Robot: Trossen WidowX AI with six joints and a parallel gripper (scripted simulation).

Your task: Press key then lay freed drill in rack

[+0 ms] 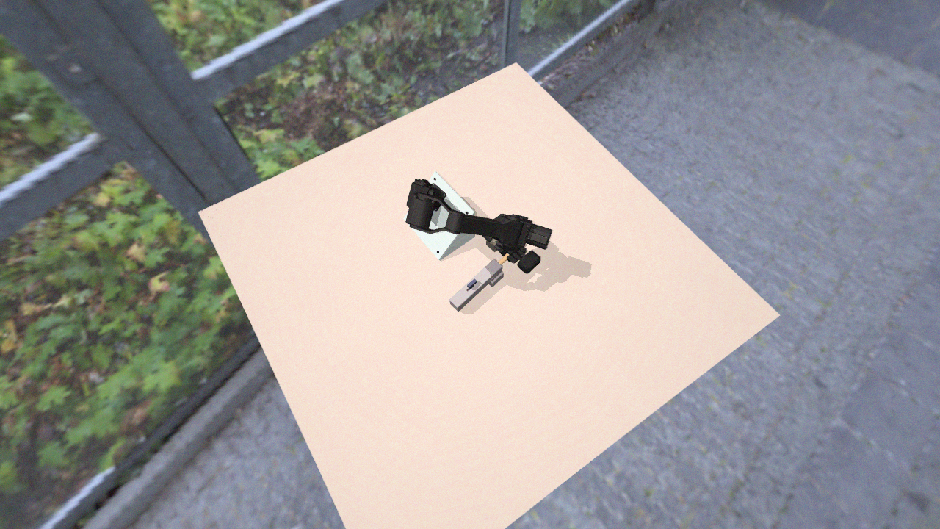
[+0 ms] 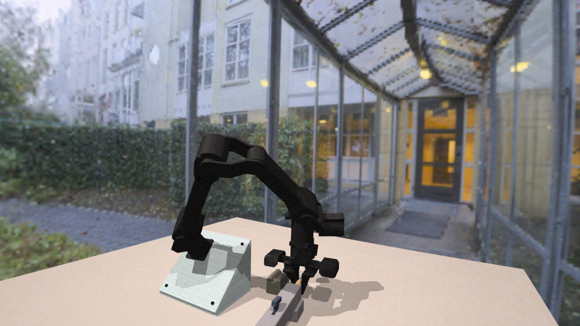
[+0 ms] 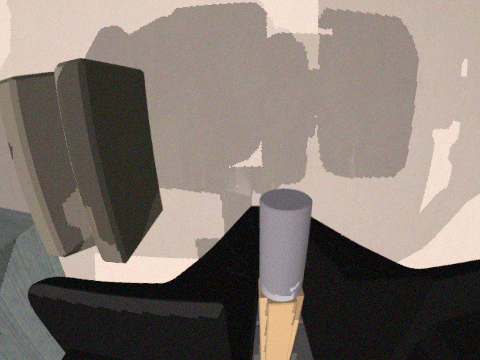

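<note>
Right now the drill is 40 mm to the right of my gripper tip and 30 mm above it. From my gripper tip the other things lie so: dark blue key 160 mm to the right, 40 mm above, 10 mm ahead; rack 70 mm behind, 30 mm to the left.
</note>
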